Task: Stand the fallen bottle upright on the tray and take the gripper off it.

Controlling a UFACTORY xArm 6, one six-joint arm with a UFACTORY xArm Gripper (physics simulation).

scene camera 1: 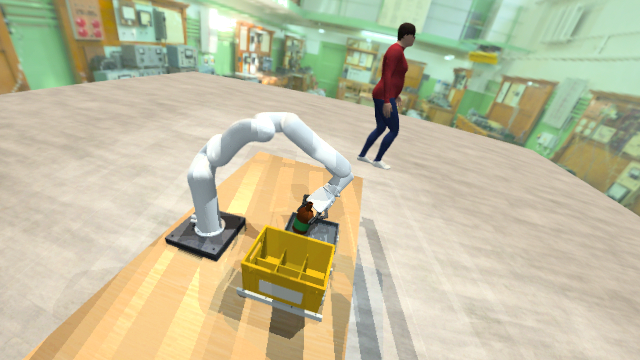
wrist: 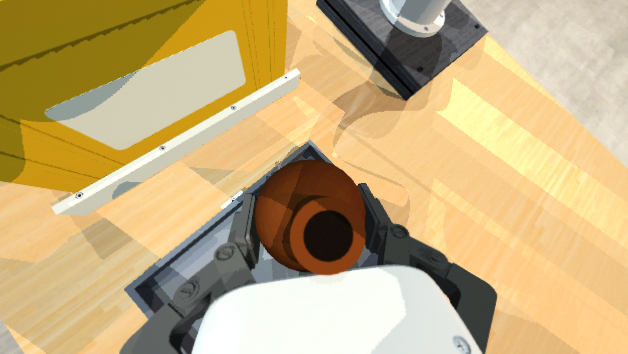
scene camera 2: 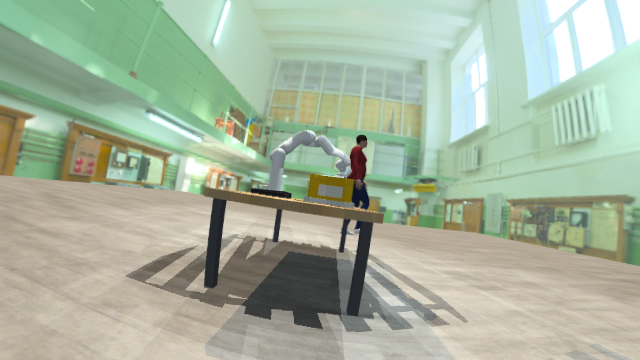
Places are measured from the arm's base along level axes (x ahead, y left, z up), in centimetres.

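Where they show: gripper, between the fingertips: [scene camera 1: 303, 218]; arm's base, origin of its link: [scene camera 1: 210, 227] [wrist: 410, 9] [scene camera 2: 274, 191].
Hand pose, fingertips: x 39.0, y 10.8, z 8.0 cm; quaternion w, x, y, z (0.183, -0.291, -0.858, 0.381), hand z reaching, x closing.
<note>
Things, the pixels of their top centre, and the offset from my fingertips.
- brown bottle, centre of its top: [wrist: 344, 195] [scene camera 1: 307, 202] dx +0.6, dy +0.6, dz +8.6 cm
- yellow crate, centre of its top: [scene camera 1: 291, 253] [scene camera 2: 332, 178] dx +0.3, dy -25.3, dz +5.8 cm
The brown bottle [scene camera 1: 303, 218] [wrist: 280, 215] with a green band is close to upright, leaning slightly in scene camera 1, neck up, at the left part of the grey tray [scene camera 1: 326, 231] [wrist: 187, 272]. My gripper [scene camera 1: 310, 212] [wrist: 307, 201] comes in from the side and is shut on the bottle, one finger on each side of its body. The wrist view looks down on the bottle's open mouth. Whether its base touches the tray is hidden. In scene camera 2 the bottle and tray do not show behind the crate.
A yellow crate [scene camera 1: 287, 291] [scene camera 2: 316, 180] [wrist: 265, 50] with dividers stands close in front of the tray, with a white rail [scene camera 1: 280, 303] [wrist: 185, 142] along its foot. The arm's dark base plate [scene camera 1: 192, 242] [wrist: 400, 75] is to the left. A person [scene camera 1: 392, 75] [scene camera 2: 358, 160] stands behind the table.
</note>
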